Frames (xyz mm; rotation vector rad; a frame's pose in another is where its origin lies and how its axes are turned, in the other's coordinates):
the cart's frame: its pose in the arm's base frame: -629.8 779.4 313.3 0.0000 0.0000 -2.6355
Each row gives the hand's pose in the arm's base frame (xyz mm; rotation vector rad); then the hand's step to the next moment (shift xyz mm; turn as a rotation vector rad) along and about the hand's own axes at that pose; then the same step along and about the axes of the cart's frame.
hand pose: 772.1 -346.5 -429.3 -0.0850 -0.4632 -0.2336
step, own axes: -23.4 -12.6 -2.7 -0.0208 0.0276 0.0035
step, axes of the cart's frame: 23.2 -3.9 -12.6 -0.0040 -0.0338 -0.0071
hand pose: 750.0 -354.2 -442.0 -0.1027 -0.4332 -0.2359
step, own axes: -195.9 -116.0 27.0 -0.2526 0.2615 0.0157
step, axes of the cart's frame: 218.7 -43.2 -53.6 -0.0053 -0.3480 -0.1063
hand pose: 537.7 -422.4 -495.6 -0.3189 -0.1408 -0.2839
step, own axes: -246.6 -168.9 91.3 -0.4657 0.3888 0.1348
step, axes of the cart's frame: 286.0 -88.1 90.1 0.0472 -0.6157 -0.0696
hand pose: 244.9 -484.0 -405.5 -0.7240 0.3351 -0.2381
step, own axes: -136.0 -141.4 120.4 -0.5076 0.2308 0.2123
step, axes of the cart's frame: 74.5 -58.0 209.9 0.0948 -0.5803 0.1012
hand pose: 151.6 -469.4 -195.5 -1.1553 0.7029 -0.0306
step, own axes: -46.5 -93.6 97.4 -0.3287 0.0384 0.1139
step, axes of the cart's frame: -67.0 -28.6 122.9 0.0730 -0.3056 0.1541
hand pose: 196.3 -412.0 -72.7 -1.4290 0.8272 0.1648
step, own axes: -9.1 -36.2 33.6 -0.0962 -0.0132 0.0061
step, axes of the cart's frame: -37.3 -10.6 31.9 0.0331 -0.0625 0.0669
